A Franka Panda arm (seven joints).
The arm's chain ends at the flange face. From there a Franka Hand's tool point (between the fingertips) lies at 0.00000 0.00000 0.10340 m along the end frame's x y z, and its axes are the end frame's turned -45 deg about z.
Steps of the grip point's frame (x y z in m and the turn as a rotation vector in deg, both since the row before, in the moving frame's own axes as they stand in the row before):
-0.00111, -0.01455, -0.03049, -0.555, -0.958, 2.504
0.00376, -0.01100, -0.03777, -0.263, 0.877, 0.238
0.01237, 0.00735, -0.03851, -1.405, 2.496, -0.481
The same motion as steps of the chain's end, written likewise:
-0.01052, -0.01142, -0.03047, -1.070, -0.285, 2.504
-0.00658, -0.00966, -0.03776, 0.434, 0.806, 0.238
0.00897, -0.00214, -0.03838, 0.771, 2.758, -0.481

